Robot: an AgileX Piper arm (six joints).
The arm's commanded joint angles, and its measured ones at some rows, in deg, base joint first. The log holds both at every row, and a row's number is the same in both.
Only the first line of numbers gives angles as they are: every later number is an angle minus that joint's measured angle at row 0.
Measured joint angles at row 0:
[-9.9, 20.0, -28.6, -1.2, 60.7, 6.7]
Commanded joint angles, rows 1 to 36:
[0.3, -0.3, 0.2, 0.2, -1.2, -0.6]
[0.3, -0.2, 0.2, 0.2, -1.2, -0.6]
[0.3, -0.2, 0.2, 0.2, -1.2, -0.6]
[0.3, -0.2, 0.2, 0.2, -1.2, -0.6]
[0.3, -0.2, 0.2, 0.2, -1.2, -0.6]
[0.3, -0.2, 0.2, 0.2, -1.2, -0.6]
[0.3, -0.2, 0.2, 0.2, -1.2, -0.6]
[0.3, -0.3, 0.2, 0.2, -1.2, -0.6]
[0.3, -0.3, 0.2, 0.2, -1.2, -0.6]
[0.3, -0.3, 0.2, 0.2, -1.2, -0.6]
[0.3, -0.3, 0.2, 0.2, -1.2, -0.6]
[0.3, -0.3, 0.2, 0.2, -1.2, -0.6]
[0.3, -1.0, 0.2, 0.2, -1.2, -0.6]
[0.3, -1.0, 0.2, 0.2, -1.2, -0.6]
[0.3, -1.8, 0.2, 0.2, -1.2, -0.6]
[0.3, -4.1, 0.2, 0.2, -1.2, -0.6]
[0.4, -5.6, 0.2, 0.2, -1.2, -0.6]
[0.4, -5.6, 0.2, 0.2, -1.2, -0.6]
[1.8, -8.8, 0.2, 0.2, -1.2, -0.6]
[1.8, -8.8, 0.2, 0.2, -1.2, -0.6]
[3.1, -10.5, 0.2, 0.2, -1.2, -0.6]
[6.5, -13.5, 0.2, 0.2, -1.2, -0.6]
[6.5, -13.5, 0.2, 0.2, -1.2, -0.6]
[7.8, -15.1, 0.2, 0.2, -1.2, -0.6]
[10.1, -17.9, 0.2, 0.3, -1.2, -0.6]
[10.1, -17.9, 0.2, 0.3, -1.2, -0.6]
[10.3, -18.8, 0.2, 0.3, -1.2, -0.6]
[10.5, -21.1, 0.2, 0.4, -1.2, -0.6]
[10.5, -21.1, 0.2, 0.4, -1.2, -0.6]
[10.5, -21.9, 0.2, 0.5, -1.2, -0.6]
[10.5, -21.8, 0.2, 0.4, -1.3, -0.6]
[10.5, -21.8, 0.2, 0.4, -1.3, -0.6]
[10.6, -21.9, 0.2, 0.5, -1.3, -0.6]
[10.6, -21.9, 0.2, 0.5, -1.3, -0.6]
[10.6, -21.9, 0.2, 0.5, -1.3, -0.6]
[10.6, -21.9, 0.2, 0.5, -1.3, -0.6]
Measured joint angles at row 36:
[10.5, -20.3, 0.0, 0.2, -0.8, -0.1]
